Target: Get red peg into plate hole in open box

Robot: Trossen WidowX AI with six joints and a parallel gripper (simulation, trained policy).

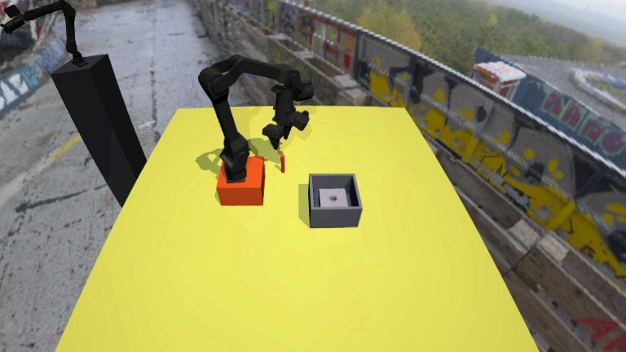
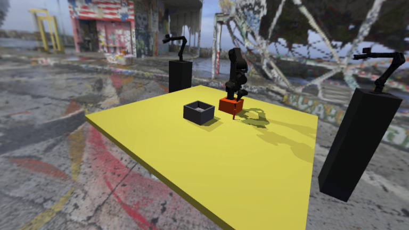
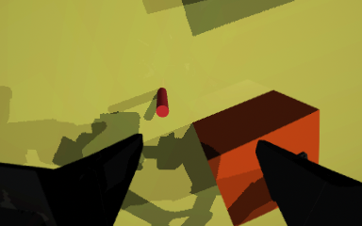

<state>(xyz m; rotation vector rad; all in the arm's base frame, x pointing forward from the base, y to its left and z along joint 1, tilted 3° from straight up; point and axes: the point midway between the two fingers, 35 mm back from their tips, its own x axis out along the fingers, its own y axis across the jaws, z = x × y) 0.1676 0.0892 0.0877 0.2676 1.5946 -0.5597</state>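
Now: the red peg 1 cm ahead of my gripper tip, 2 cm to the left of it and 11 cm below it. Also, from my gripper tip: light grey plate: 16 cm ahead, 19 cm to the right, 11 cm below; then dark grey box: 16 cm ahead, 19 cm to the right, 13 cm below.
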